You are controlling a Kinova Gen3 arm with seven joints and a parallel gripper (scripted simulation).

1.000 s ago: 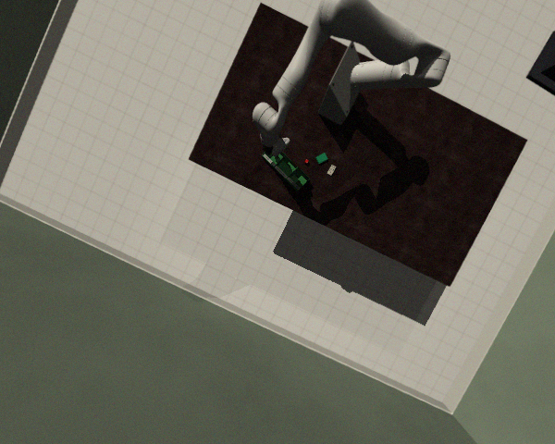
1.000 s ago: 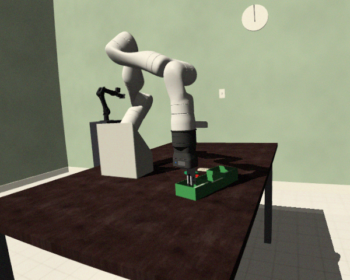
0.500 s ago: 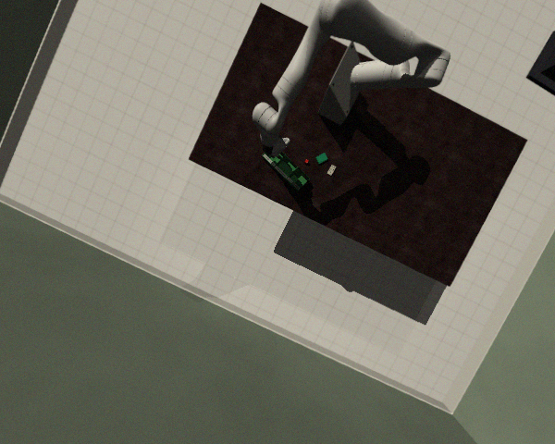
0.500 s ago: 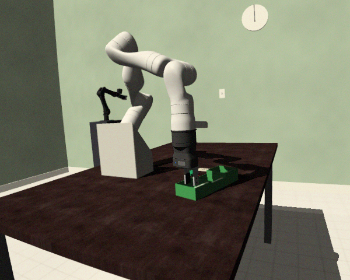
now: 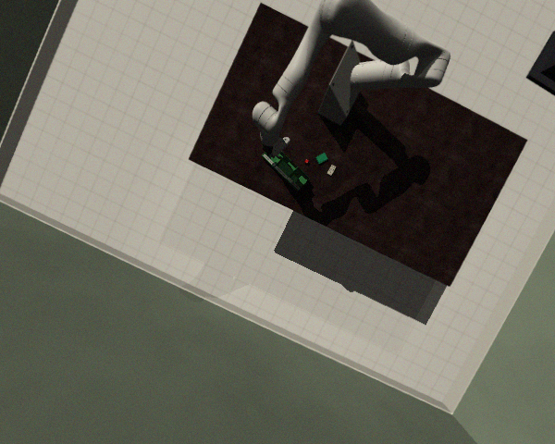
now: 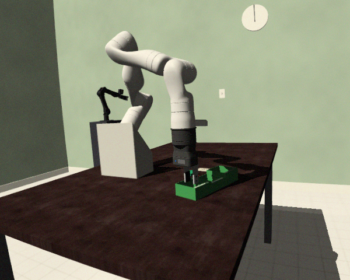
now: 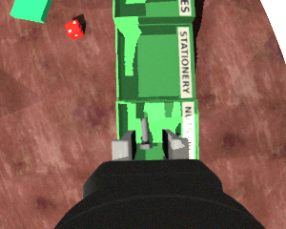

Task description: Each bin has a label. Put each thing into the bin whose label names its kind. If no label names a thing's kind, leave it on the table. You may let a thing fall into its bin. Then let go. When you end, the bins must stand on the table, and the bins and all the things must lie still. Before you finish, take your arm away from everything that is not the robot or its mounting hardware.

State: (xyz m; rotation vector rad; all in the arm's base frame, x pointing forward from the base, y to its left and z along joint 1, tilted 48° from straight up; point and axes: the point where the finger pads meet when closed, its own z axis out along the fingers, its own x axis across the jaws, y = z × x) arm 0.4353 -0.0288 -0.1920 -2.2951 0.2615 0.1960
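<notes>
The teal block is 110 mm behind my hand, 210 mm to the left of it and 50 mm below it. From my hand the other things lie so: white dotted tile: 80 mm behind, 290 mm to the left, 50 mm below; then three-compartment green bin row: 30 mm ahead, 80 mm to the left, 30 mm below; then red die: 50 mm behind, 150 mm to the left, 50 mm below.
</notes>
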